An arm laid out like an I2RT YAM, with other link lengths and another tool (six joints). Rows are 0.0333 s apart.
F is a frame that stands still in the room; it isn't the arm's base.
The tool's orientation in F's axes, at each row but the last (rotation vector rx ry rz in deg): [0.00, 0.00, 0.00]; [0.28, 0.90, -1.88]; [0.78, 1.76, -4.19]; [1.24, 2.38, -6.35]
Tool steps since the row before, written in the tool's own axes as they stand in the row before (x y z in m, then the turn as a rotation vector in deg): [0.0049, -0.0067, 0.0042, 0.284, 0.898, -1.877]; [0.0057, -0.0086, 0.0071, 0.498, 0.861, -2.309]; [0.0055, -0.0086, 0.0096, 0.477, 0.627, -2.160]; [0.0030, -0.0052, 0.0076, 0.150, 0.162, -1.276]
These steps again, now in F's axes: [0.0049, -0.0067, 0.0042, 0.284, 0.898, -1.877]; [0.0055, -0.0088, 0.0070, 0.490, 0.856, -2.313]; [0.0051, -0.0091, 0.0093, 0.456, 0.622, -2.166]; [0.0027, -0.0057, 0.0074, 0.116, 0.175, -1.278]
